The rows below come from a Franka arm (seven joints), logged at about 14 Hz.
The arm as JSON. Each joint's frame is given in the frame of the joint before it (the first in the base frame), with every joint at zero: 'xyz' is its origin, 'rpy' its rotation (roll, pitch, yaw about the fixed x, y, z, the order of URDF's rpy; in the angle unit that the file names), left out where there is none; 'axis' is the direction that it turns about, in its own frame. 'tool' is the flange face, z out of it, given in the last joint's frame.
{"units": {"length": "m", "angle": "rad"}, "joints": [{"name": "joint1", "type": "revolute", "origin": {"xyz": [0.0, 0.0, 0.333]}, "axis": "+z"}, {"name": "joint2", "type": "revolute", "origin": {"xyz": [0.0, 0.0, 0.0], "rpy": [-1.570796, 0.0, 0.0]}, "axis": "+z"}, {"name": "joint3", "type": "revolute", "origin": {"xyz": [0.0, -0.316, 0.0], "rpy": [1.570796, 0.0, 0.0]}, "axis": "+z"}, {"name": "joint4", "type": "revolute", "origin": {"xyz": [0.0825, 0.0, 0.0], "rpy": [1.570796, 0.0, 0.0]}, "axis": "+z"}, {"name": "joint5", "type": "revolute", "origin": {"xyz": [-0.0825, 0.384, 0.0], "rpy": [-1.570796, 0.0, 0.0]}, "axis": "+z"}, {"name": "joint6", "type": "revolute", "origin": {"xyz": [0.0, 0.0, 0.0], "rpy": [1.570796, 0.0, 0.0]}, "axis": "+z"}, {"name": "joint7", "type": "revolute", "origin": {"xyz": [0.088, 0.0, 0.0], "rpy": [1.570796, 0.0, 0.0]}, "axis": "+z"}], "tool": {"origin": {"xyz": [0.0, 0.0, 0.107]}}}
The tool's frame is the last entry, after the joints.
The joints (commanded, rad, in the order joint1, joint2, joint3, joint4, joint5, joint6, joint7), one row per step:
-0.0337, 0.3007, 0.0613, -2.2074, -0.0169, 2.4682, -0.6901
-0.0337, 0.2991, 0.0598, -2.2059, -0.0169, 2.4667, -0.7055
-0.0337, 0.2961, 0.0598, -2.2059, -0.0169, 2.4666, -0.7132
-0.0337, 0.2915, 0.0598, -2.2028, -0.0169, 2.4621, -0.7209
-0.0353, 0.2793, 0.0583, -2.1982, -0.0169, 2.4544, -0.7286
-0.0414, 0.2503, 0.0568, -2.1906, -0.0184, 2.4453, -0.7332
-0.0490, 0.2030, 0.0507, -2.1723, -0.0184, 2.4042, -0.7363
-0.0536, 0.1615, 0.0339, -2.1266, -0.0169, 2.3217, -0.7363
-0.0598, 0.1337, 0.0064, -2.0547, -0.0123, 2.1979, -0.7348
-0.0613, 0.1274, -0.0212, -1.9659, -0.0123, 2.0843, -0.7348
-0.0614, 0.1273, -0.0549, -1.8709, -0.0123, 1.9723, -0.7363
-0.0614, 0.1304, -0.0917, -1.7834, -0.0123, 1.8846, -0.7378
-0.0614, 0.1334, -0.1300, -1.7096, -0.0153, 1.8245, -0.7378
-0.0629, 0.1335, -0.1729, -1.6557, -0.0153, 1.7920, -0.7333
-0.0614, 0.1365, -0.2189, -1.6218, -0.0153, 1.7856, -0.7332
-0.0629, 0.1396, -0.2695, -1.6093, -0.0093, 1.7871, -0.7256
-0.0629, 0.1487, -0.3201, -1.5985, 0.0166, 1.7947, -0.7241
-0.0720, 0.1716, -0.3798, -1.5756, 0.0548, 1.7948, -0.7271
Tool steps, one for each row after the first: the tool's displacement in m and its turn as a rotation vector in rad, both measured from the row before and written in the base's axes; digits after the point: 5 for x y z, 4 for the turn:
0.00056, -0.00084, 0.00131, 0.0001, -0.0017, 0.0139
0.00026, -0.00001, 0.00164, 0.0002, -0.0029, 0.0077
0.00105, -0.00002, 0.00333, 0.0000, -0.0032, 0.0077
0.00188, -0.00177, 0.00783, -0.0008, -0.0091, 0.0046
0.00382, -0.00432, 0.01827, -0.0026, -0.0275, -0.0019
0.00403, -0.00787, 0.03016, -0.0043, -0.0244, -0.0107
0.00596, -0.01232, 0.03528, -0.0047, -0.0045, -0.0229
0.00562, -0.01936, 0.03648, -0.0012, 0.0242, -0.0390
0.00805, -0.01723, 0.03413, -0.0030, 0.0187, -0.0301
0.00588, -0.01997, 0.03471, -0.0032, 0.0171, -0.0333
0.00341, -0.02151, 0.03219, -0.0049, 0.0036, -0.0360
0.00089, -0.02229, 0.02856, -0.0102, -0.0097, -0.0377
-0.00241, -0.02516, 0.02346, -0.0104, -0.0206, -0.0486
-0.00316, -0.02499, 0.01469, -0.0130, -0.0232, -0.0436
-0.00692, -0.02832, 0.00531, -0.0052, -0.0120, -0.0598
-0.00568, -0.02570, 0.00173, 0.0108, -0.0168, -0.0552
-0.00749, -0.03429, -0.00045, 0.0171, -0.0129, -0.0701

